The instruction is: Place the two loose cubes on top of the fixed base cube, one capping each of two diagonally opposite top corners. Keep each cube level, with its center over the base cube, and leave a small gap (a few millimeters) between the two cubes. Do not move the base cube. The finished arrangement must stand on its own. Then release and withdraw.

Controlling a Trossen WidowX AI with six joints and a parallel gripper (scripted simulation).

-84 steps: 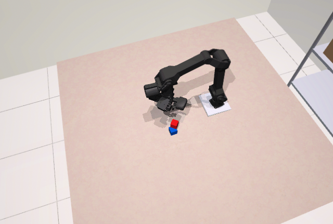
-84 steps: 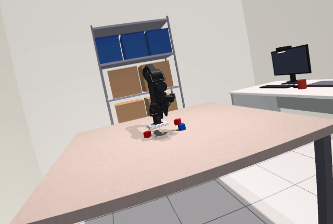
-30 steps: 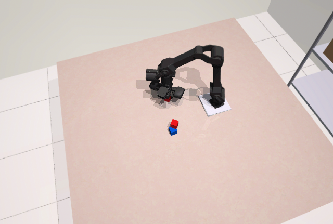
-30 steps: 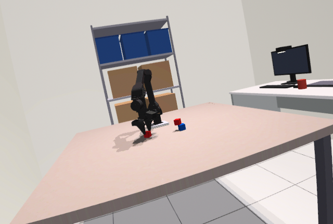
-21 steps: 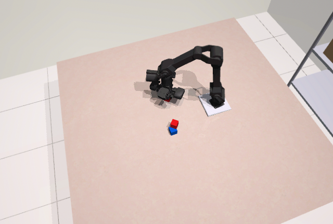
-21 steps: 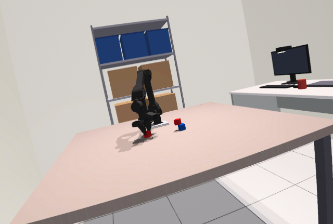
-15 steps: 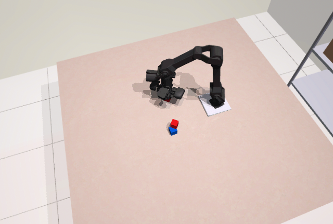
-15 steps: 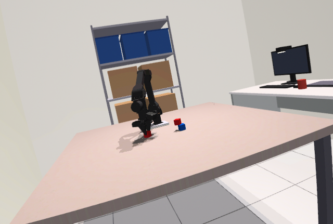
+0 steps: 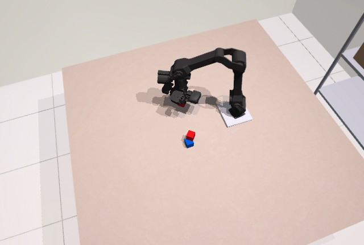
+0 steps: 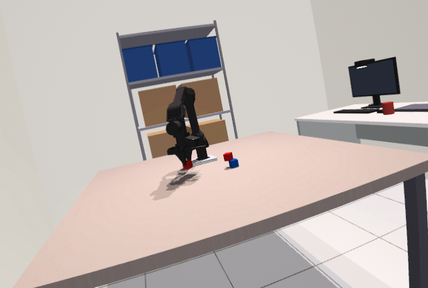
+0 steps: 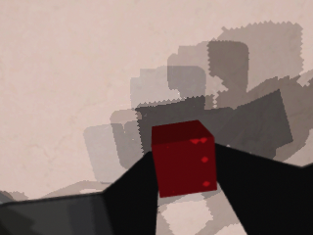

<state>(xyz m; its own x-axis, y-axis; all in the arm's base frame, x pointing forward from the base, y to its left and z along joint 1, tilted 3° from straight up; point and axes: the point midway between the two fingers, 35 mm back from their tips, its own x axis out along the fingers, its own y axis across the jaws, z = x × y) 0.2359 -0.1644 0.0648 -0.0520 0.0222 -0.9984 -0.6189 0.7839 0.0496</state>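
The blue base cube lies 70 mm ahead of my gripper tip, 200 mm to the left of it and 40 mm below it.
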